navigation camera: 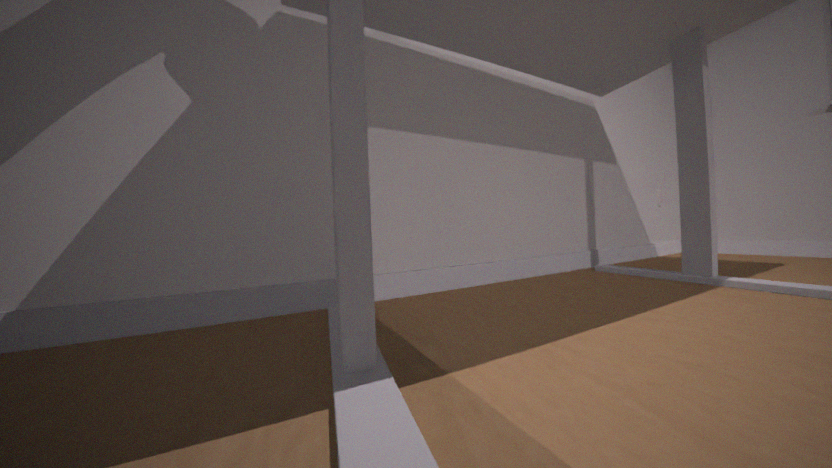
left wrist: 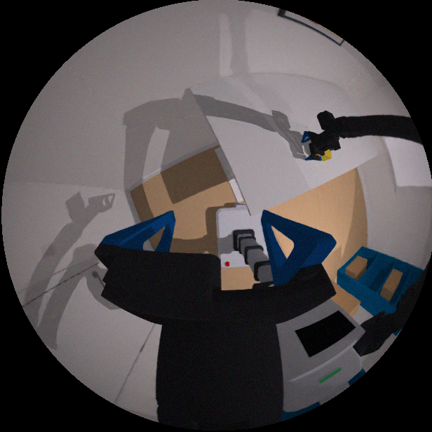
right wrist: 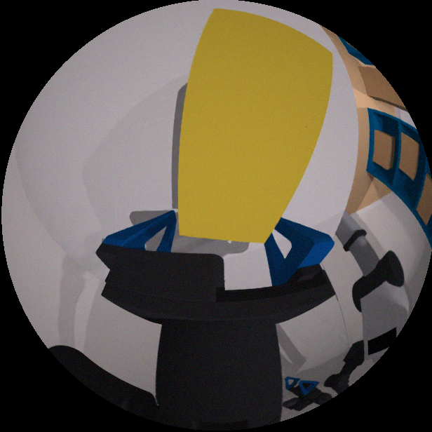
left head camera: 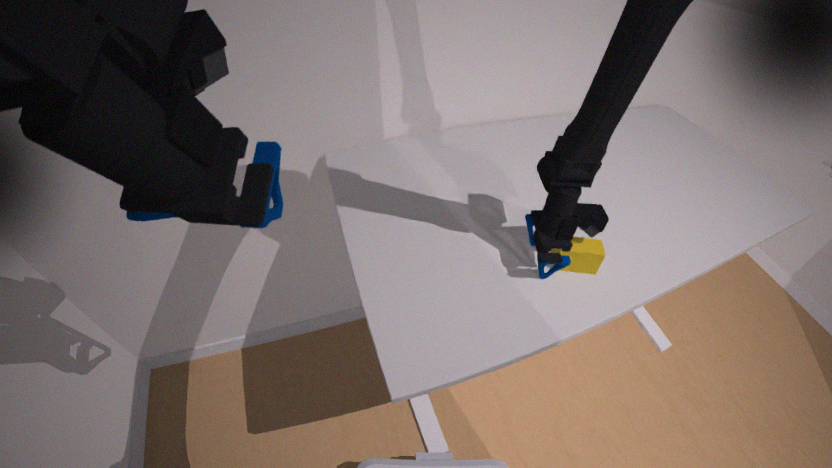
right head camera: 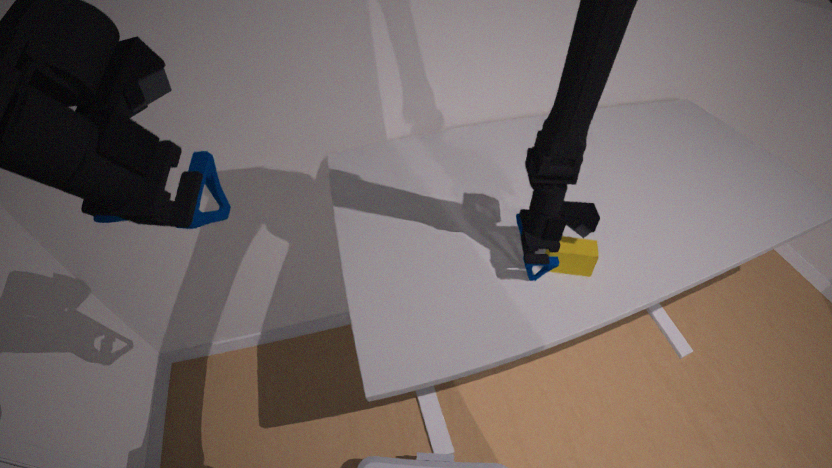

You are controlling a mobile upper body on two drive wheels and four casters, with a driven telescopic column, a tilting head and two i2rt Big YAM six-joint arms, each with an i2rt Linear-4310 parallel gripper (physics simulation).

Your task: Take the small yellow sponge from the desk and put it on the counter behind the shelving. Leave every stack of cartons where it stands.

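Places are measured from the left arm's base along level axes (x ahead, y left, z up), in metres.
Where they show: left gripper, between the fingertips: (left head camera: 236,208) (right head camera: 194,211); right gripper, between the fingertips: (left head camera: 537,261) (right head camera: 529,262).
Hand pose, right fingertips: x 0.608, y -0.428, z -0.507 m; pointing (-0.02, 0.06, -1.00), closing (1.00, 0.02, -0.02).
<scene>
After its pixels a point has its place.
The small yellow sponge (left head camera: 587,256) {x 0.575, y -0.520, z -0.455 m} (right head camera: 579,257) {x 0.575, y -0.519, z -0.454 m} (left wrist: 327,155) (right wrist: 250,125) rests on the light grey desk (left head camera: 442,291) {x 0.530, y -0.219, z -0.508 m} (right head camera: 436,302) {x 0.506, y -0.239, z -0.508 m} (left wrist: 260,160). My right gripper (left head camera: 541,249) {x 0.608, y -0.428, z -0.507 m} (right head camera: 530,247) {x 0.608, y -0.428, z -0.507 m} (right wrist: 217,214) is open, low at the sponge's left end in the head views. In the right wrist view the sponge's near end shows across the gap between the fingertips, and nothing is gripped. My left gripper (left head camera: 212,200) {x 0.351, y -0.003, z -0.133 m} (right head camera: 160,209) (left wrist: 217,215) is open and empty, held off to the left of the desk. The counter cannot be made out.
Blue compartments with brown cartons show at the right in the left wrist view, one carton (left wrist: 356,267) near the front, and in the right wrist view, with another carton (right wrist: 384,152). In the navigation camera, desk legs (navigation camera: 352,174) {x 0.674, y -0.150, z -1.143 m} (navigation camera: 692,162) {x 1.123, y -1.285, z -1.014 m} stand close ahead. Walls lie behind the desk.
</scene>
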